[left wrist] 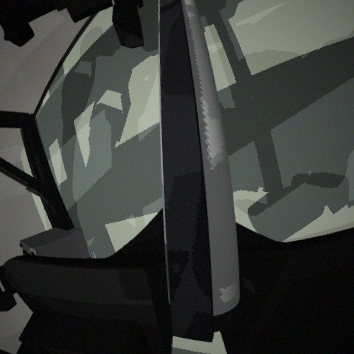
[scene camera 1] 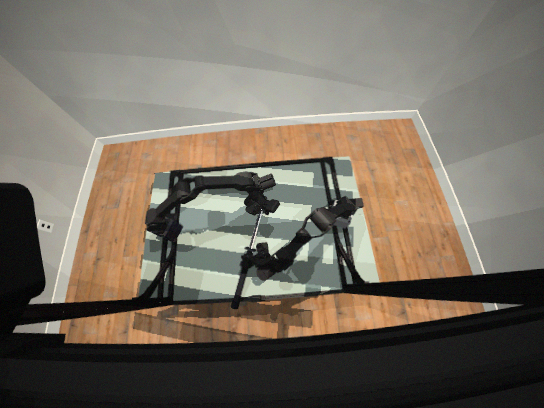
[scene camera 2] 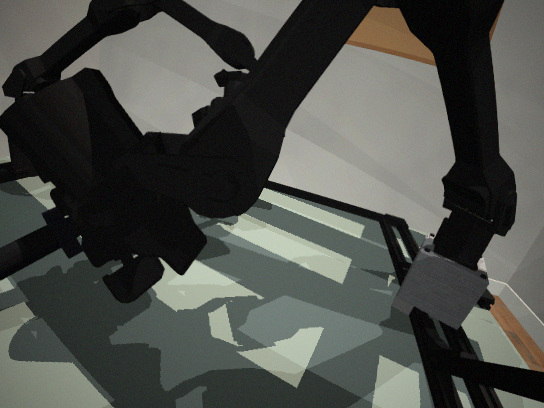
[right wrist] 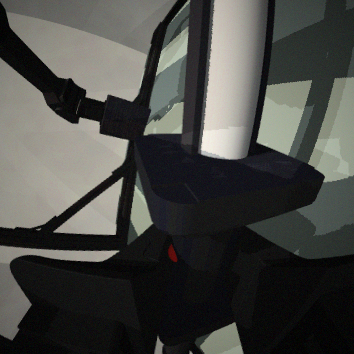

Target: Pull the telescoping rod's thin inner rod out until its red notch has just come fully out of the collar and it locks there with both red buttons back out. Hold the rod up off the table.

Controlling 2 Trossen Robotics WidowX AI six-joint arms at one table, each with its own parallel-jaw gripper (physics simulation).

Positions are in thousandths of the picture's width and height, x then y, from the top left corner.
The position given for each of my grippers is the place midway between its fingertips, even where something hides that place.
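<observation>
I can see my left gripper (left wrist: 516, 581). There's also my right gripper (scene camera 2: 152, 536), along with a telescoping rod (scene camera 2: 111, 570). And I get my right gripper (right wrist: 547, 609) from the right wrist too, together with the telescoping rod (right wrist: 569, 569).
</observation>
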